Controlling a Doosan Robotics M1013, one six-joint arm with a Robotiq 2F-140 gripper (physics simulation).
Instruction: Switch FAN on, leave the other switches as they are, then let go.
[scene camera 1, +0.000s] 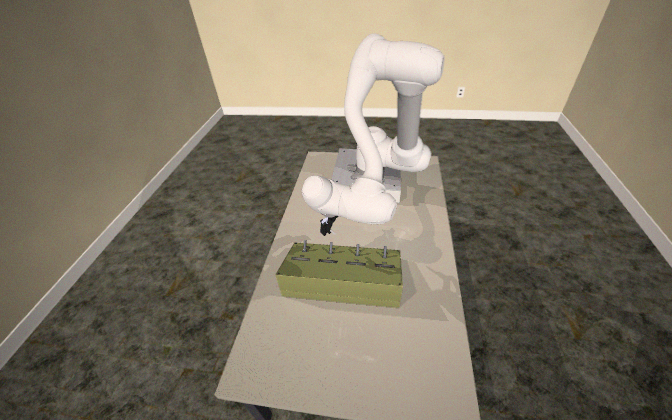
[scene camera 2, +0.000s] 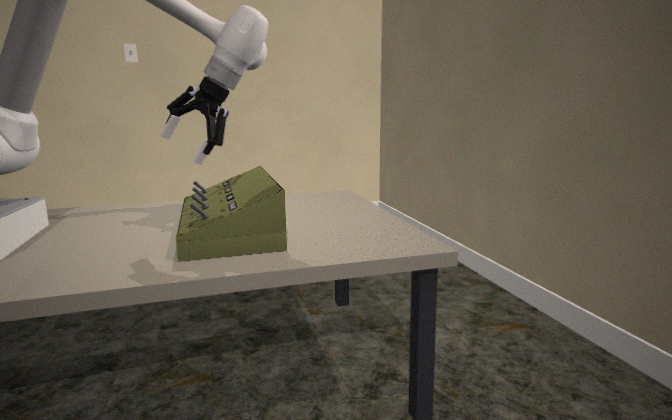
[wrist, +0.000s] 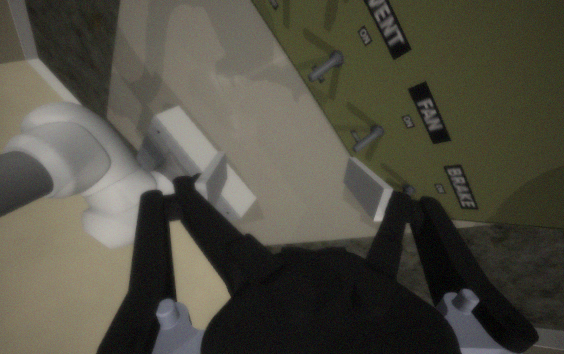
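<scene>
The green sloped switch panel stands on the table. The FAN lever leans away from its ON mark, towards the panel's low edge, as the VENT lever does. The FAN label is readable. The BRAKE lever is mostly hidden behind a finger in the wrist view. My gripper is open and empty, above and apart from the levers, on the panel's low-edge side. Its fingers are partly hidden in the first scene view.
The table carries the panel and the arm's base. The VENT label and the BRAKE label flank FAN. The levers stand in one row along the low edge.
</scene>
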